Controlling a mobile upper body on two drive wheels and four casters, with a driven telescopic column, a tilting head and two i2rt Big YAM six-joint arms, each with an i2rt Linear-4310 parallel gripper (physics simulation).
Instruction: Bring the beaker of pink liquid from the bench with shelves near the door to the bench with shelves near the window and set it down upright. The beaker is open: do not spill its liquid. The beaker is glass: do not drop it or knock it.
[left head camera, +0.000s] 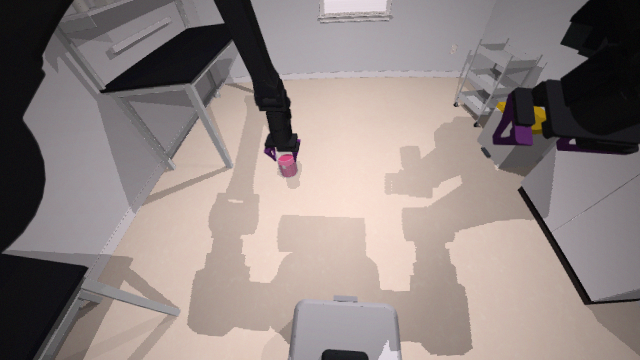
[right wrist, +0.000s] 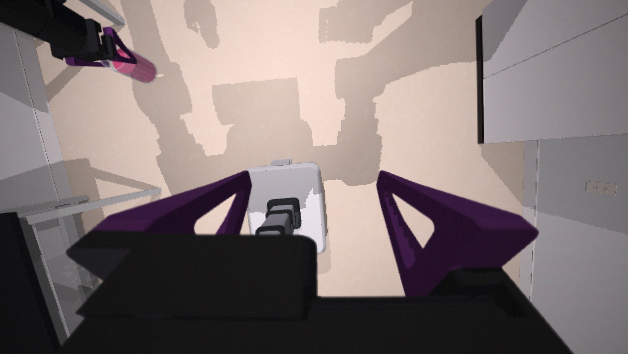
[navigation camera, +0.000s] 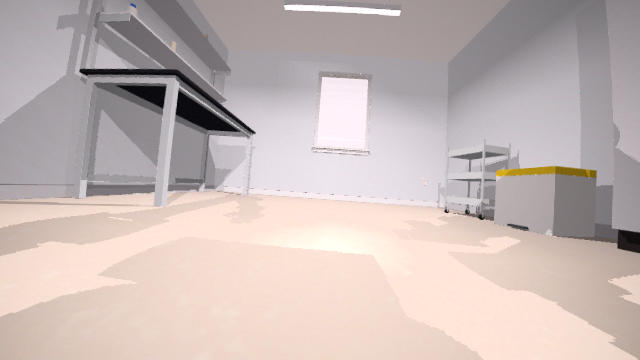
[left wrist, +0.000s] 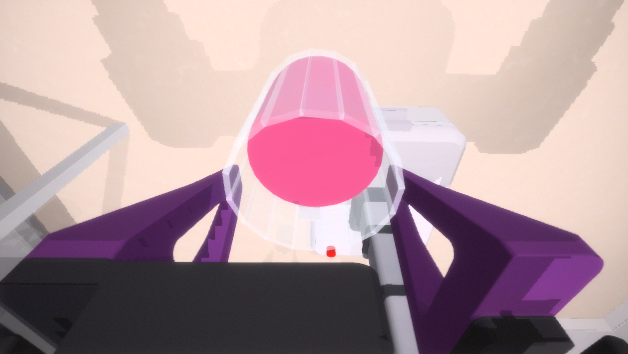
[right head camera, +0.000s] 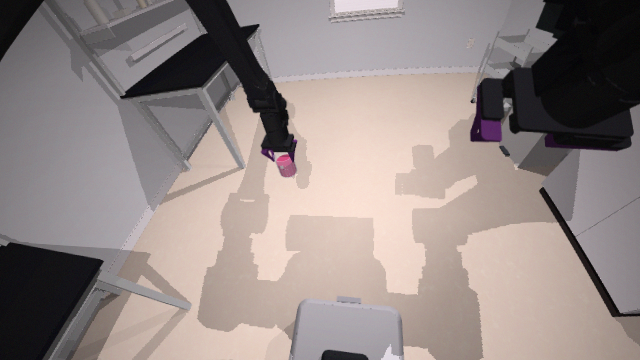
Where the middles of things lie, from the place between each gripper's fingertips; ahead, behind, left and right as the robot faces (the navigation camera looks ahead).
I see the glass beaker of pink liquid (left wrist: 314, 167) 470 mm to the left of my right hand, 370 mm below it and 300 mm ahead of it.
The glass beaker of pink liquid is 10 mm ahead of my left hand and 20 mm below it.
